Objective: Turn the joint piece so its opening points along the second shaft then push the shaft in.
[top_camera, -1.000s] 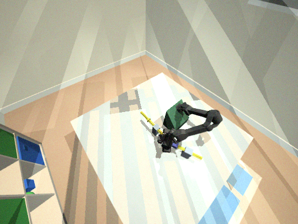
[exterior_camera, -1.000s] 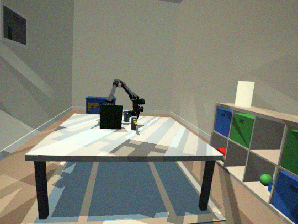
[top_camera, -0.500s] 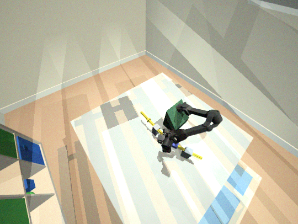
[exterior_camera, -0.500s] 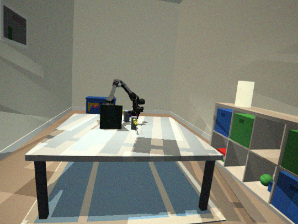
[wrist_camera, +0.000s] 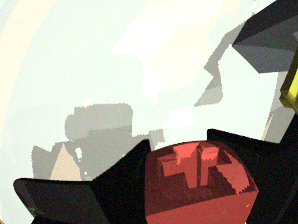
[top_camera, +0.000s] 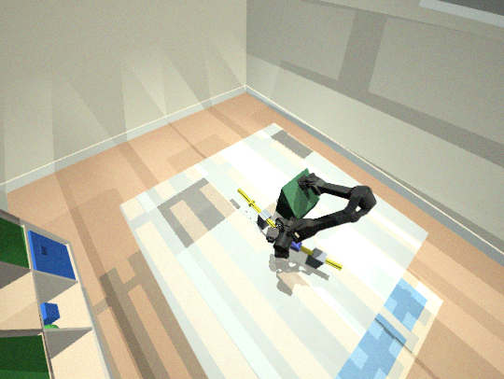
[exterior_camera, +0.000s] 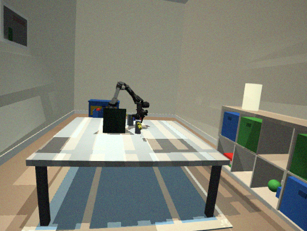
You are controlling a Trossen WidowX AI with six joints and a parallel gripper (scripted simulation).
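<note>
My gripper tip is 1 cm past the red joint piece, 2 cm to the right of it and 4 cm below it.
</note>
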